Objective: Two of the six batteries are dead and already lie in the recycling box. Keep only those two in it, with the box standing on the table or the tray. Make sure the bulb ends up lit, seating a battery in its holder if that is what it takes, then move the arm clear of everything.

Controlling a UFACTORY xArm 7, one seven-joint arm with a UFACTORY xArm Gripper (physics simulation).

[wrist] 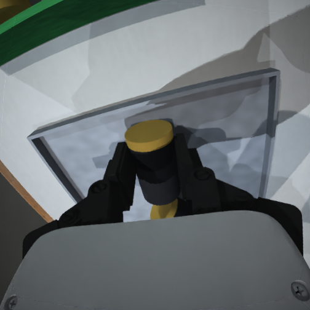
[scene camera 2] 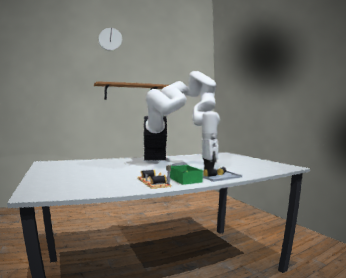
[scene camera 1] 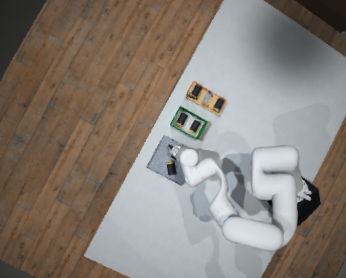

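My gripper is low over the grey tray, its fingers against both sides of a black battery with a yellow end. A second battery lies in the tray, mostly hidden in the wrist view. The green box stands beside the tray and holds two batteries, one beside the other. The orange holder board carries two batteries, one at each end. I cannot tell whether the bulb is lit.
The green box wall runs across the top left of the wrist view. The holder board is on the box's far side from the tray. The tray lies near the table's long edge. The arm reaches across the table from its black base.
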